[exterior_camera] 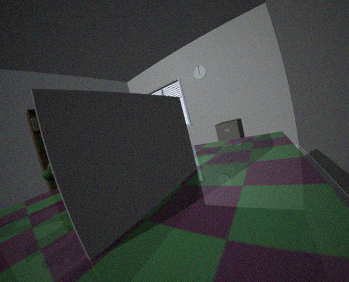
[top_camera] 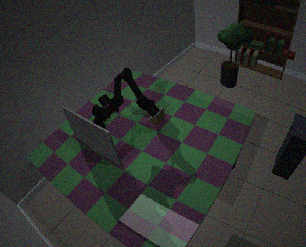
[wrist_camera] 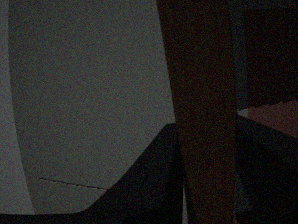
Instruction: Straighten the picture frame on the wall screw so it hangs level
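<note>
My gripper tip is 50 mm above the picture frame and 10 mm to the left of it. Also, from my gripper tip: grey wall panel: 60 mm below, 20 mm to the right, 20 mm ahead.
</note>
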